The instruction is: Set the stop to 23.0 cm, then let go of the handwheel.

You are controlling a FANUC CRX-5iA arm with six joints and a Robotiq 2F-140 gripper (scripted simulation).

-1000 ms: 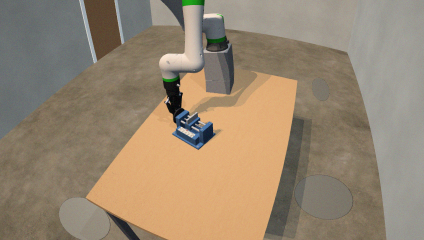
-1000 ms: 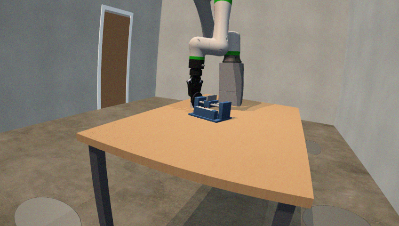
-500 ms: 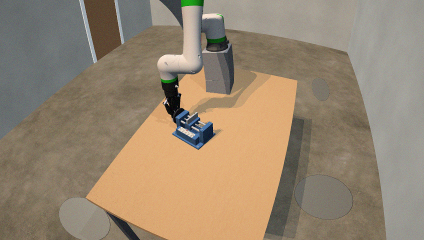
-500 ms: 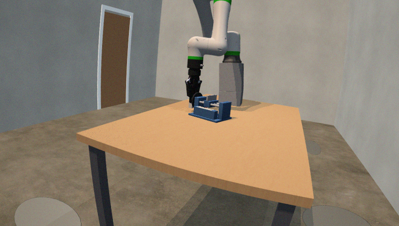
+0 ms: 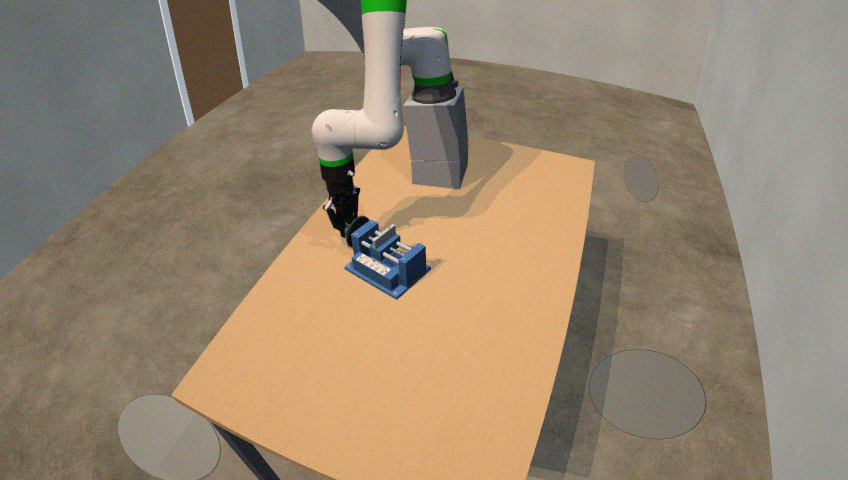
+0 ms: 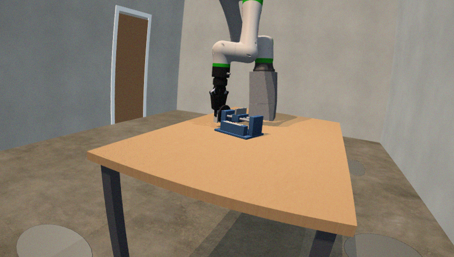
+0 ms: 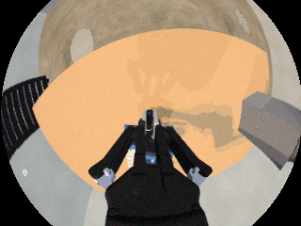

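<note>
Right now my hand is 13 cm to the right of the grey stop plate, 4 cm short of it and 3 cm below it. Round my hand: black handwheel: 2 cm to the left, 1 cm below.
</note>
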